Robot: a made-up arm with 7 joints. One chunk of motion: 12 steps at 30 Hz.
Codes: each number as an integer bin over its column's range. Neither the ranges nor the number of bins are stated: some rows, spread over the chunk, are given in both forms.
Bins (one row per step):
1: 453 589 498 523 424 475 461
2: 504 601 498 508 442 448 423
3: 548 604 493 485 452 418 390
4: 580 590 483 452 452 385 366
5: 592 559 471 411 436 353 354
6: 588 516 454 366 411 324 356
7: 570 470 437 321 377 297 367
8: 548 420 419 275 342 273 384
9: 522 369 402 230 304 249 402
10: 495 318 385 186 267 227 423
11: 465 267 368 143 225 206 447
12: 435 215 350 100 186 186 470
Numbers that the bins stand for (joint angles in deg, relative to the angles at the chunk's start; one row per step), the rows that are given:
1: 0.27 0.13 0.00 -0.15 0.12 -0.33 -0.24
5: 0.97 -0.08 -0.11 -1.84 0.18 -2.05 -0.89
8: 0.75 -1.06 -0.32 -3.89 -0.30 -3.17 -0.71
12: 0.18 -2.51 -0.60 -6.52 -1.09 -4.40 -0.19
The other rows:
2: 0.53 0.22 0.00 -0.38 0.21 -0.71 -0.47
3: 0.75 0.24 -0.02 -0.72 0.26 -1.14 -0.67
4: 0.91 0.14 -0.06 -1.22 0.26 -1.60 -0.82
6: 0.95 -0.38 -0.18 -2.52 0.05 -2.46 -0.88
7: 0.86 -0.71 -0.25 -3.19 -0.12 -2.84 -0.81
9: 0.62 -1.42 -0.39 -4.57 -0.49 -3.51 -0.60
10: 0.48 -1.78 -0.46 -5.23 -0.68 -3.82 -0.47
11: 0.33 -2.14 -0.53 -5.88 -0.89 -4.11 -0.33

